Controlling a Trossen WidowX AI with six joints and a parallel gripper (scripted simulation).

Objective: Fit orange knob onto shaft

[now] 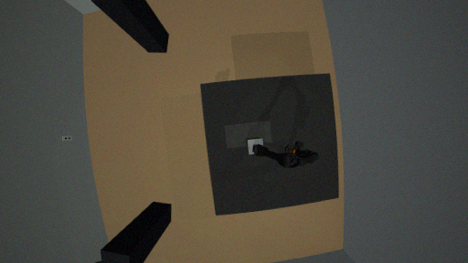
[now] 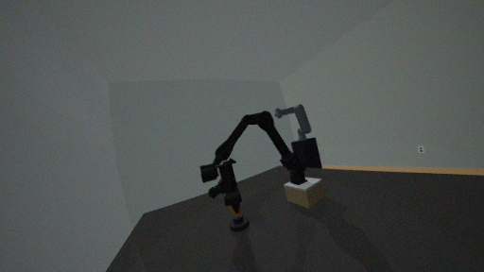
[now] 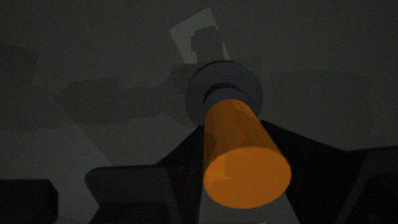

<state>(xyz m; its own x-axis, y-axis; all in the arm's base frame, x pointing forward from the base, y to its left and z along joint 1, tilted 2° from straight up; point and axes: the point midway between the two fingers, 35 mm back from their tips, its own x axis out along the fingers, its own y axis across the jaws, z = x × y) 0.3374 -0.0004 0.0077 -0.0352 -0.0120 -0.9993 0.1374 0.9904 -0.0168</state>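
Right now my gripper tip is 3 cm below the orange knob. From my gripper tip the other things lie so: dark round pedestal: 4 cm below.
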